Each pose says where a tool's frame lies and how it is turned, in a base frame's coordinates. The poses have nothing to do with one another.
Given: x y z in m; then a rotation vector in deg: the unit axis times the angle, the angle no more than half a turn.
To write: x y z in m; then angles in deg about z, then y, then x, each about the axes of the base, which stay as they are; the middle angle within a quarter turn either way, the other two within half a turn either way. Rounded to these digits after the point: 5 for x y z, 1 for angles.
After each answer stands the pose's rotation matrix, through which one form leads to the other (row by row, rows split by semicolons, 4 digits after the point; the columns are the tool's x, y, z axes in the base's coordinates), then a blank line. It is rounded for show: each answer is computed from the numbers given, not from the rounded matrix.
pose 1, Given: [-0.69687 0.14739 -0.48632 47.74 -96.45 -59.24]
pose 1, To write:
[-0.69687 0.14739 -0.48632 168.1 -71.6 -125.5]
-0.3094 -0.0655 -0.9487; -0.8757 0.4084 0.2575; 0.3706 0.9105 -0.1837

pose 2, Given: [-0.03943 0.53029 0.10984 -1.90 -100.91 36.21]
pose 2, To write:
[-0.03943 0.53029 0.10984 134.5 -65.0 110.6]
-0.2957 -0.3009 -0.9066; 0.3442 0.8518 -0.3950; 0.8911 -0.4288 -0.1483

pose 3, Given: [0.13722 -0.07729 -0.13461 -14.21 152.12 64.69]
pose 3, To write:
[0.13722 -0.07729 -0.13461 165.4 9.1 -132.8]
-0.9555 -0.2496 0.1574; -0.0598 0.6861 0.7251; -0.2889 0.6834 -0.6705

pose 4, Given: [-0.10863 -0.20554 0.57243 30.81 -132.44 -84.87]
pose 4, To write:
[-0.10863 -0.20554 0.57243 171.5 -28.4 -116.8]
-0.8697 -0.1298 -0.4763; -0.4869 0.3840 0.7845; 0.0811 0.9142 -0.3971

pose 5, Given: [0.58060 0.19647 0.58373 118.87 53.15 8.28]
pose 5, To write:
[0.58060 0.19647 0.58373 -38.1 23.9 134.6]
0.7197 0.5638 0.4052; 0.6603 -0.3755 -0.6504; -0.2145 0.7357 -0.6425

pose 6, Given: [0.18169 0.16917 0.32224 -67.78 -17.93 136.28]
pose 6, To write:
[0.18169 0.16917 0.32224 150.0 -52.9 -0.2]
-0.5228 -0.3022 -0.7971; 0.4981 -0.8671 0.0021; -0.6918 -0.3959 0.6038

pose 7, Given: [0.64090 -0.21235 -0.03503 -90.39 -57.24 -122.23]
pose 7, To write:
[0.64090 -0.21235 -0.03503 -119.7 45.4 -77.5]
-0.3486 0.6100 0.7116; 0.1560 -0.7109 0.6858; 0.9242 0.3501 0.1526

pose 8, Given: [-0.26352 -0.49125 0.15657 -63.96 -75.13 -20.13]
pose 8, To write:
[-0.26352 -0.49125 0.15657 -68.9 -35.6 -99.8]
0.2926 0.7583 -0.5826; 0.3654 0.4743 0.8009; 0.8836 -0.4473 -0.1383

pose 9, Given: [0.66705 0.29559 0.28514 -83.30 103.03 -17.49]
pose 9, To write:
[0.66705 0.29559 0.28514 92.7 44.1 -157.0]
-0.0335 -0.7175 0.6958; -0.9069 0.3144 0.2805; -0.4200 -0.6216 -0.6612

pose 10, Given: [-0.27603 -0.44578 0.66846 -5.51 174.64 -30.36]
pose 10, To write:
[-0.27603 -0.44578 0.66846 176.9 3.2 160.4]
-0.9970 -0.0532 0.0562; -0.0691 0.9395 -0.3355; -0.0350 -0.3384 -0.9403

